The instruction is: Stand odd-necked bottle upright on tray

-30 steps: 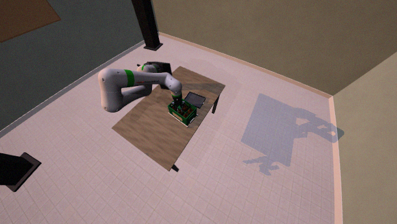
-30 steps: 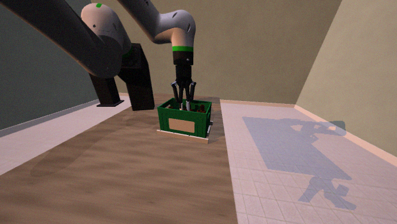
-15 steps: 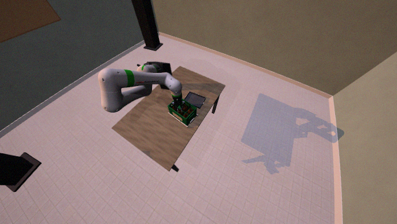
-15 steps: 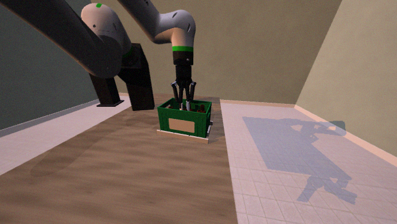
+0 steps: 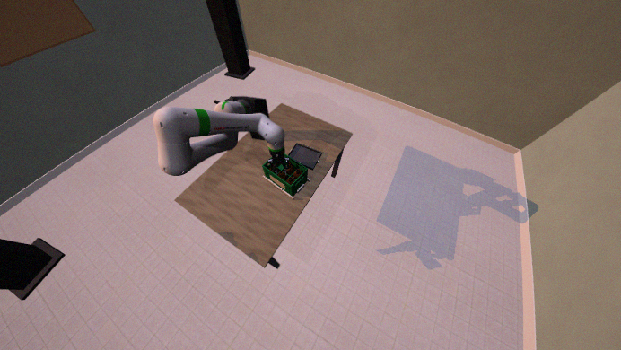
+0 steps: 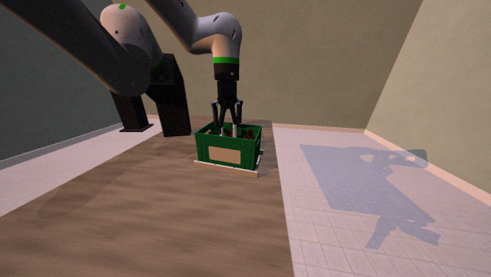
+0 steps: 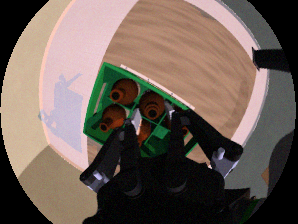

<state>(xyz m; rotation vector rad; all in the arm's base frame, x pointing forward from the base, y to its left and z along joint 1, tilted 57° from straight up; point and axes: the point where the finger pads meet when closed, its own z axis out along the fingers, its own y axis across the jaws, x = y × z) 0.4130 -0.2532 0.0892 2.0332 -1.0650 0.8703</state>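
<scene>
Now: the brown bottle 8 cm below my hand. Also, from my hand: dark tray (6 cm ahead, 31 cm to the left, 16 cm below); then green crate (1 cm ahead, 4 cm to the left, 9 cm below).
</scene>
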